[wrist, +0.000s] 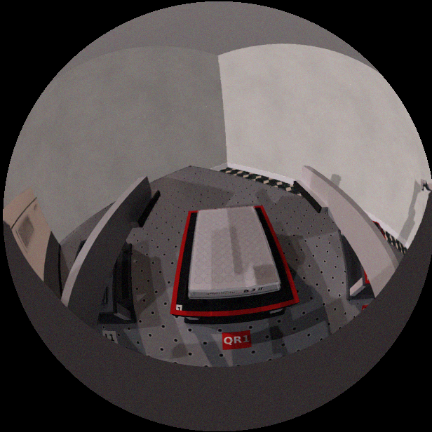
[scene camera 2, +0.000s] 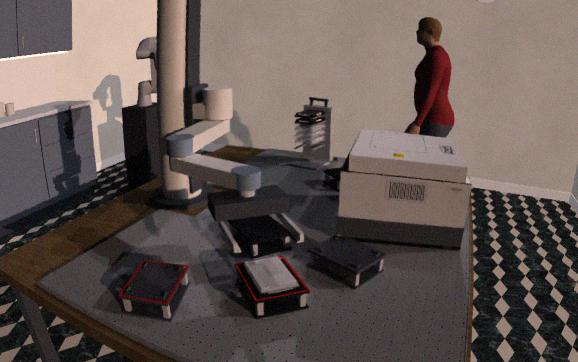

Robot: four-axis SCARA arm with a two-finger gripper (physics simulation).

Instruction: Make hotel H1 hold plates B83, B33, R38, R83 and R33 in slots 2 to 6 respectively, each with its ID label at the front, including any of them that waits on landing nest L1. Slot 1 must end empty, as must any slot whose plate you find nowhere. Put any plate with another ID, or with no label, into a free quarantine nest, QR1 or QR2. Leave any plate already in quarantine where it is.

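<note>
My gripper is open and empty, behind and above nest QR1. A pale plate lies flat on the red-rimmed nest QR1; its front label is hard to read at this angle. The other red-rimmed nest, at the left in the scene view, is empty. The dark nest L1 holds no plate. Hotel H1 stands at the back with several stacked plates, darker at the top; their labels and exact slots cannot be told.
Another dark nest stands below the gripper in the scene view. A large white instrument stands right of the arm, with a dark part at its left side. A person in red stands behind the table.
</note>
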